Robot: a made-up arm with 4 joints.
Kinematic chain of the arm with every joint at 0, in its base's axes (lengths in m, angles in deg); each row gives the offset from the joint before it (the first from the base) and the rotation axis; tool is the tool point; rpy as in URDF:
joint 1: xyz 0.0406 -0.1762 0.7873 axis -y
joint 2: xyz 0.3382 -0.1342 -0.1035 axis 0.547 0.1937 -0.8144
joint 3: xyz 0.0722 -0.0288 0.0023 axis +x
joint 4: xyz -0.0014 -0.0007 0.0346 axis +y
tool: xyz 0.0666 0.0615 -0.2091 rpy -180 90 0
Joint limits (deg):
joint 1: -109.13..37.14
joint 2: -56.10..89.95
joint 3: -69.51..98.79
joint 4: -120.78..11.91
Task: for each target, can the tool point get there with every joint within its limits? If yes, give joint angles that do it. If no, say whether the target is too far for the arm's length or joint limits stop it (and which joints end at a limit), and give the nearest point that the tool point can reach.
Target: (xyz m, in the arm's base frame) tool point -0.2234 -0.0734 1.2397
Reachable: no: joint limits stop it (at a limit: joint 1, joint 2, joint 4) | nearest point 0.3332 -0.0878 1.1104 | short by 0.572 m
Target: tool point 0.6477 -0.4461 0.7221
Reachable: yes | joints -0.35 17.68 71.57 -75.78
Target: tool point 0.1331 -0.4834 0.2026
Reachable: yes | joints -63.51 59.35 -27.72 -77.12
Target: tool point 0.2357 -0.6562 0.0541
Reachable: no: too far | nearest point 0.1900 -0.5260 0.2260 | short by 0.220 m
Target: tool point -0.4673 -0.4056 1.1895
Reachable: no: joint limits stop it (at a limit: joint 1, joint 2, joint 3, joint 4) | nearest point -0.3127 -0.4953 0.7202 | short by 0.502 m
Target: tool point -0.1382 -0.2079 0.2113
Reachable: yes | joints -88.18 -42.43 -20.74 -35.82
